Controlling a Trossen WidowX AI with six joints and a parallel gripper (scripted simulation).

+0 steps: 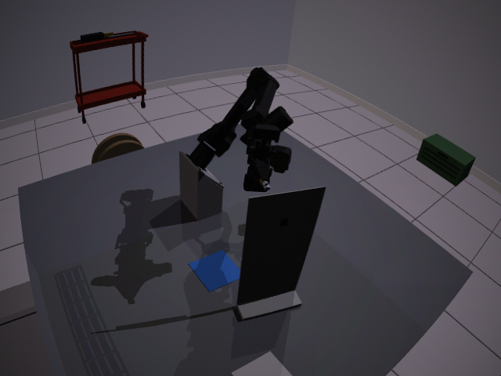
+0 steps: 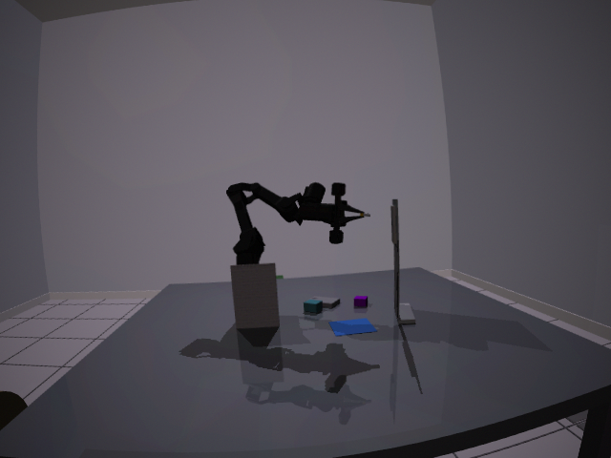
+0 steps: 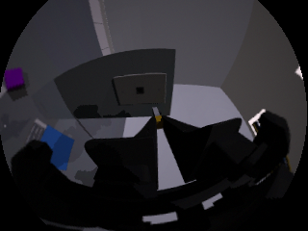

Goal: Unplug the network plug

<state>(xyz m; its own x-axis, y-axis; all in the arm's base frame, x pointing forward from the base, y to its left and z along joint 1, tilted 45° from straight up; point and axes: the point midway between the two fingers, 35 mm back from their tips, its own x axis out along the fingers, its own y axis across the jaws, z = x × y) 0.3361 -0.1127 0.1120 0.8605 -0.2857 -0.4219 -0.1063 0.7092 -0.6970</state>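
Now: gripper tip 32 cm above the blue marked square, 8 cm to the left of it and 6 cm past it. From my gripper tip the other things lie so: upright dark panel (15 cm below, 10 cm ahead, 2 cm to the right); then yellowish network plug (1 cm ahead); then purple cube (31 cm below, 14 cm to the left, 2 cm ahead).
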